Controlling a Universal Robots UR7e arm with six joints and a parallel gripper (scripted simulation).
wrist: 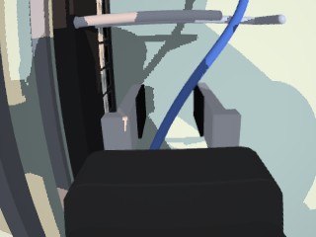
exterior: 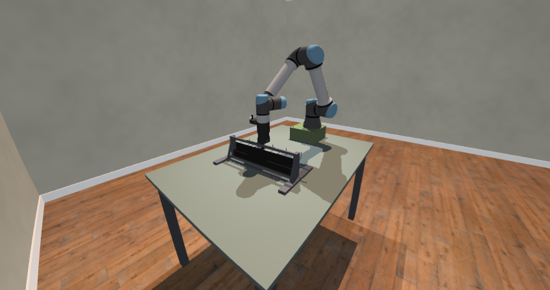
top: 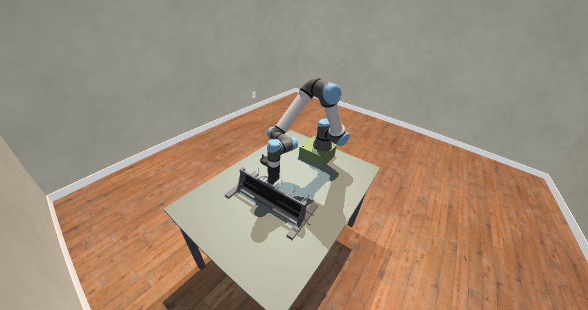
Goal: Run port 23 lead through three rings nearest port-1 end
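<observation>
The rack is 60 mm ahead of my hand, 50 mm to the left of it and 10 mm below it.
</observation>
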